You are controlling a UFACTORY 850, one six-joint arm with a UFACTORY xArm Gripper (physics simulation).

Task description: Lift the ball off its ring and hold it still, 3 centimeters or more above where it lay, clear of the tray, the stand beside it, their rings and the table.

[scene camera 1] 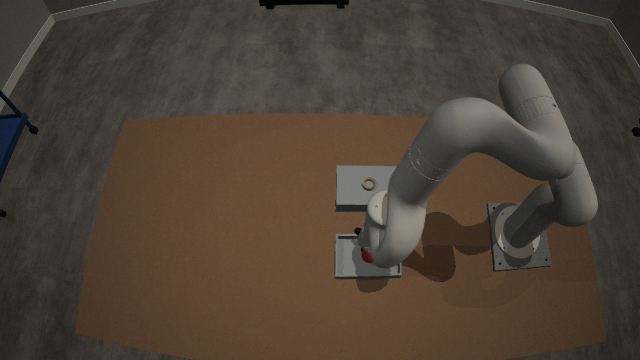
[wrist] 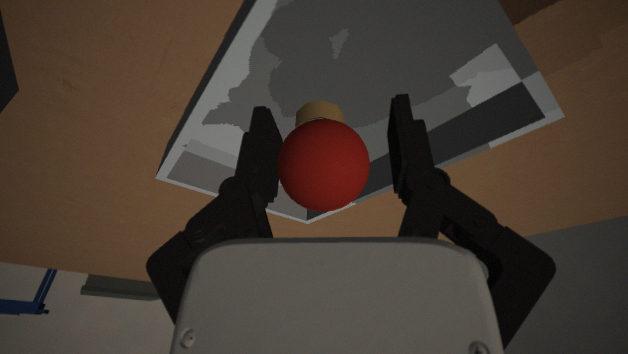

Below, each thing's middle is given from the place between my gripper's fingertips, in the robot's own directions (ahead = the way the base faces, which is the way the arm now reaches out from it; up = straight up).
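Counted from my hand: red ball [wrist: 323, 165] 2 cm above, 1 cm ahead, 1 cm to the left; grey tray [scene camera 1: 349, 264] 1 cm ahead, 1 cm to the left; grey stand [scene camera 1: 355, 185] 2 cm above, 3 cm ahead, 21 cm to the right. Going by their middles, the grey stand is the farthest from my hand of the things named here.
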